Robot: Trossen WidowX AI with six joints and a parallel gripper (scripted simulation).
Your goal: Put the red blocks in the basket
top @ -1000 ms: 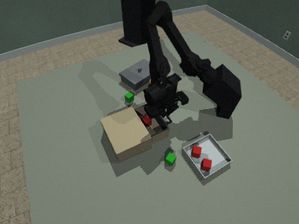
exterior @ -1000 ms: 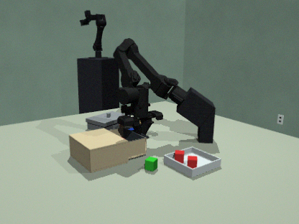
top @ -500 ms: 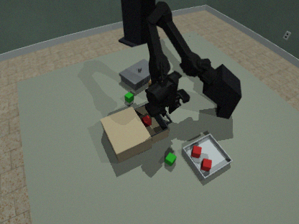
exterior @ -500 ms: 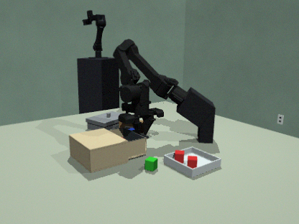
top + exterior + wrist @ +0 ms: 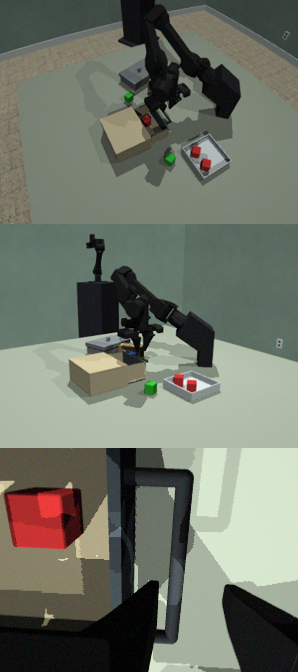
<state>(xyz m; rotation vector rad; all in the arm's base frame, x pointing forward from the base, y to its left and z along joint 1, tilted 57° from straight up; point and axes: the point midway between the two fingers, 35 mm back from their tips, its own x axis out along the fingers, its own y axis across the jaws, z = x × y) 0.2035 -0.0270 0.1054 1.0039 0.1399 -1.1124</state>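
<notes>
The shallow tray is 5 cm ahead of my hand, 24 cm to the left of it and 11 cm below it. Also, from my hand: blue block 10 cm behind, 10 cm to the right, 10 cm below; brown box 16 cm behind, 14 cm to the right, 9 cm below; tan drawer cabinet 14 cm ahead, 7 cm to the right, 8 cm below.
</notes>
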